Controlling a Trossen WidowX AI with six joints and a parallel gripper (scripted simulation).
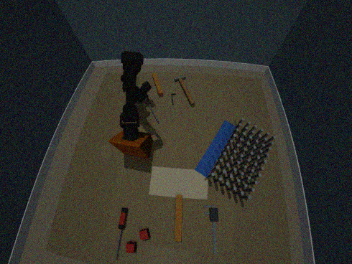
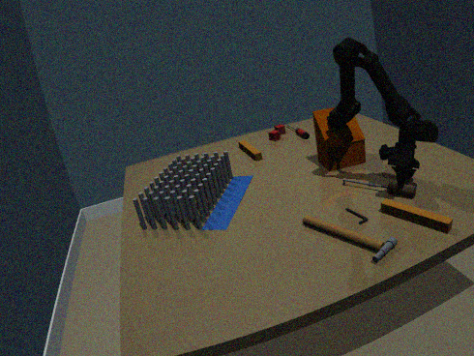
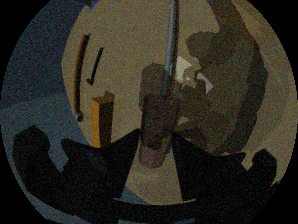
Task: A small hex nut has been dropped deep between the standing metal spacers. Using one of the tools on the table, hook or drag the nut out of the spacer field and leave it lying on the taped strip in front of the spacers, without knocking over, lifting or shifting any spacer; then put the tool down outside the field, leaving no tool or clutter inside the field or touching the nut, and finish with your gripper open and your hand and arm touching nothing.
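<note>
Now: the hook tool 80 mm to the right of my gripper tip and 70 mm ahead of it. Round my gripper tip: blue taped strip (510 mm ahead, 260 mm to the right, 20 mm below); hex key (180 mm ahead, 60 mm to the left, 10 mm below).
</note>
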